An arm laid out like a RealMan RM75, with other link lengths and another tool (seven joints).
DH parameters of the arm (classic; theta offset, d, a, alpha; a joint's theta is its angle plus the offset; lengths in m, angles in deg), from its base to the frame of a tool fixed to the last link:
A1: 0 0.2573 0 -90
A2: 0 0 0 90
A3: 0 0.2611 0 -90
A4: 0 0 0 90
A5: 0 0.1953 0 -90
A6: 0 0 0 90
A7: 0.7 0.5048 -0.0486 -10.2
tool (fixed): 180 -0.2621 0 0
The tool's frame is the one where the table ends.
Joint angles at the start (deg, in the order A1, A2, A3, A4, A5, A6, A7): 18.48 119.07 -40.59 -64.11 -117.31 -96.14 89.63
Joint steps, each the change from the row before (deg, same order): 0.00 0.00 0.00 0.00 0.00 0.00 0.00; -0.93 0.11 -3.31 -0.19 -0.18 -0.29 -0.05; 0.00 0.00 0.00 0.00 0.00 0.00 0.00; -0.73 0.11 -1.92 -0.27 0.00 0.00 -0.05; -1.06 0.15 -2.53 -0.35 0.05 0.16 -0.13; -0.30 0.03 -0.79 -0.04 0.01 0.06 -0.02; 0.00 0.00 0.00 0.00 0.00 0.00 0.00; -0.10 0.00 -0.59 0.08 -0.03 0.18 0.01; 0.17 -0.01 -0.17 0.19 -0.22 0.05 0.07; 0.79 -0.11 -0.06 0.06 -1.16 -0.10 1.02; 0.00 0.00 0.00 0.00 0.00 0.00 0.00; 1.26 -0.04 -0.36 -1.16 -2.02 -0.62 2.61
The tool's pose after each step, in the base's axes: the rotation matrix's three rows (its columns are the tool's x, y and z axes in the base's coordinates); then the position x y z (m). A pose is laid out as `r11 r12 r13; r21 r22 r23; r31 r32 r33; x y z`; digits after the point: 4 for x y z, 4 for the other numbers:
-0.8522 0.4293 -0.2993; 0.3526 0.8936 0.2778; 0.3867 0.1312 -0.9128; 0.2391 0.3872 0.0219
-0.8638 0.4136 -0.2876; 0.3589 0.9059 0.2249; 0.3535 0.0911 -0.9310; 0.2375 0.3772 0.0062
-0.8638 0.4136 -0.2876; 0.3589 0.9059 0.2249; 0.3535 0.0911 -0.9310; 0.2375 0.3772 0.0062
-0.8699 0.4062 -0.2799; 0.3614 0.9110 0.1987; 0.3357 0.0717 -0.9392; 0.2373 0.3712 -0.0020
-0.8771 0.3976 -0.2695; 0.3641 0.9163 0.1670; 0.3133 0.0484 -0.9484; 0.2376 0.3630 -0.0124
-0.8789 0.3956 -0.2665; 0.3654 0.9175 0.1567; 0.3065 0.0404 -0.9510; 0.2378 0.3605 -0.0158
-0.8789 0.3956 -0.2665; 0.3654 0.9175 0.1567; 0.3065 0.0404 -0.9510; 0.2378 0.3605 -0.0158
-0.8803 0.3944 -0.2637; 0.3666 0.9182 0.1499; 0.3012 0.0353 -0.9529; 0.2379 0.3594 -0.0183
-0.8809 0.3947 -0.2614; 0.3685 0.9183 0.1448; 0.2972 0.0312 -0.9543; 0.2379 0.3594 -0.0199
-0.8813 0.4022 -0.2481; 0.3803 0.9153 0.1330; 0.2805 0.0229 -0.9596; 0.2387 0.3613 -0.0223
-0.8813 0.4022 -0.2481; 0.3803 0.9153 0.1330; 0.2805 0.0229 -0.9596; 0.2387 0.3613 -0.0223
-0.8834 0.4131 -0.2215; 0.3980 0.9107 0.1111; 0.2476 0.0100 -0.9688; 0.2373 0.3642 -0.0250

